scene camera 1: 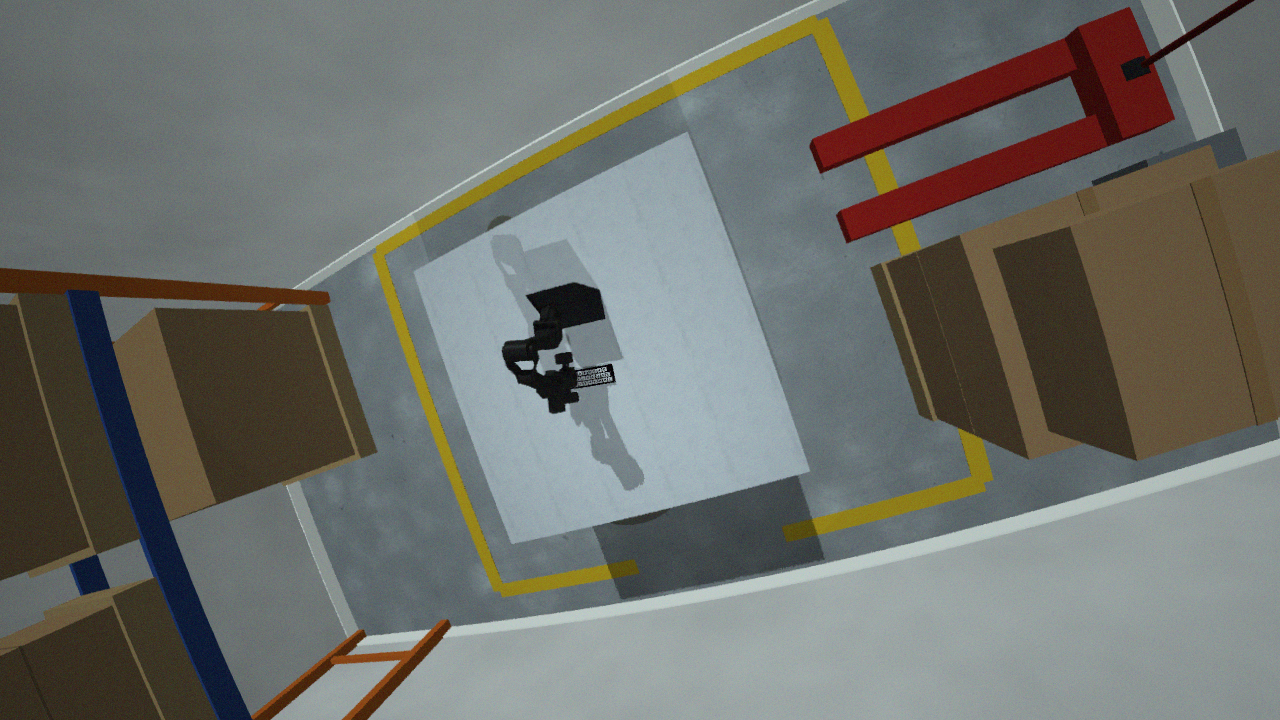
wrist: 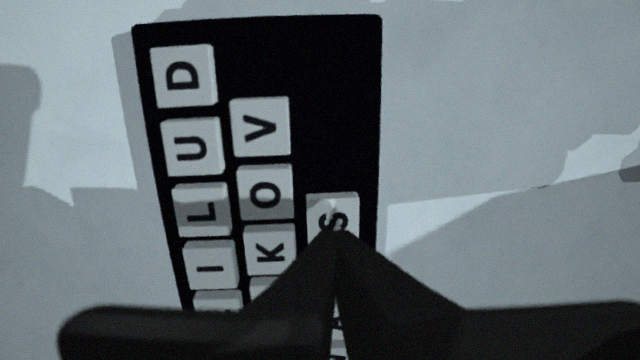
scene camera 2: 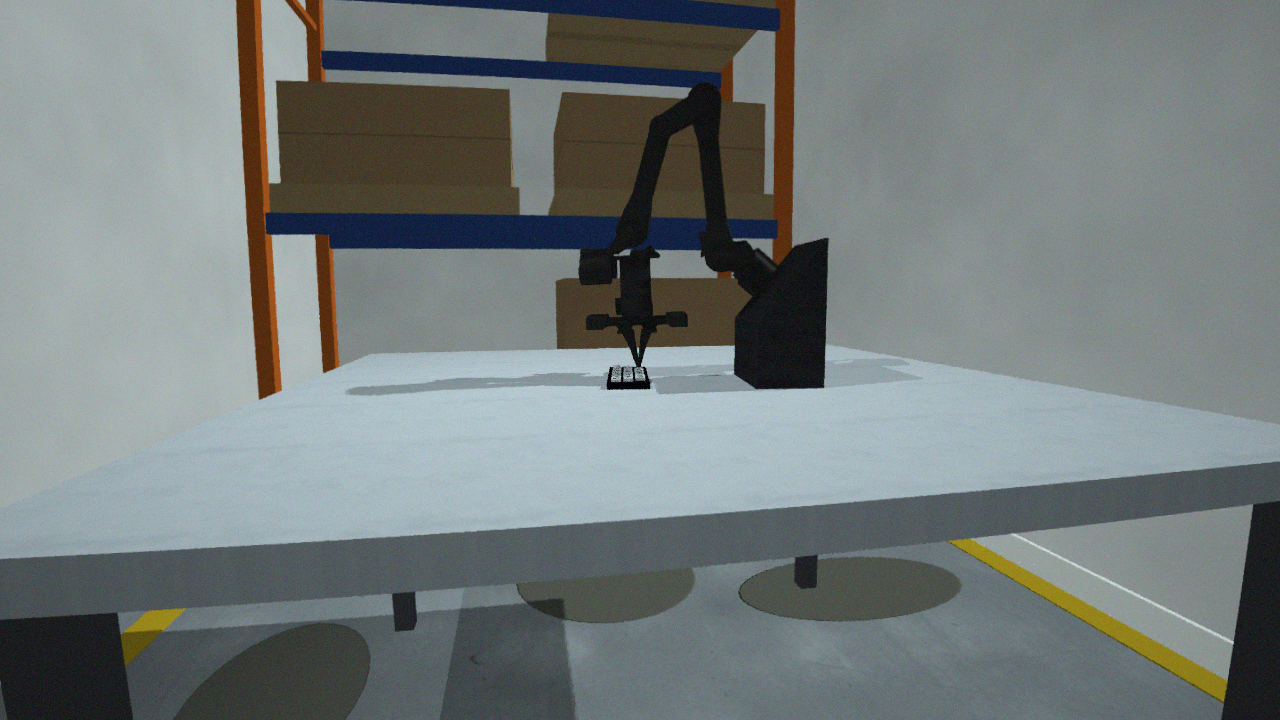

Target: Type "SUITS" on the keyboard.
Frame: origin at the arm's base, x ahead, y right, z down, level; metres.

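Seen in the pictures: gripper, fingertip midpoint: [scene camera 1: 576,374] [wrist: 333,243] [scene camera 2: 638,366]; arm's base, origin of the base link: [scene camera 1: 550,310] [scene camera 2: 769,282].
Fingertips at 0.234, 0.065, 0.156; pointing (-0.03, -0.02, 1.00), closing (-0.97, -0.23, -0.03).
Observation:
Pixels of each thing's top centre, then the offset from my fingertips to it, as dx, dy, dz. Level surfaces: height alone.
- black keyboard, middle of its top: [wrist: 278,337] [scene camera 2: 627,371] [scene camera 1: 586,377] +0.027, -0.036, +0.003
- S key, middle of its top: [wrist: 333,222] -0.001, +0.005, +0.003
- U key, middle of its top: [wrist: 191,149] +0.034, +0.038, +0.003
- I key, middle of its top: [wrist: 210,269] +0.042, -0.002, +0.003
- white table, its level: dz +0.019
The black keyboard [scene camera 1: 606,374] [scene camera 2: 628,385] [wrist: 335,65] lies flat on the table, with white letter keys. In the wrist view, the S key [wrist: 348,204] is partly covered by the fingertips. The U key [wrist: 192,148] and the I key [wrist: 210,269] are in the left row. The T key does not show in the wrist view; the fingers and hand hide the keyboard's lower part. My gripper [scene camera 2: 639,364] [wrist: 333,243] is shut and empty, pointing down at the S key. Its tips are very close to the key; I cannot tell whether they touch.
The keyboard lies on the white table [scene camera 1: 716,358] [scene camera 2: 537,465], beside the black arm base [scene camera 1: 581,304] [scene camera 2: 783,331]. Away from the table are a rack with an orange post [scene camera 2: 257,197], cardboard boxes [scene camera 1: 1163,322] [scene camera 2: 393,134] and a red pallet jack [scene camera 1: 1118,80].

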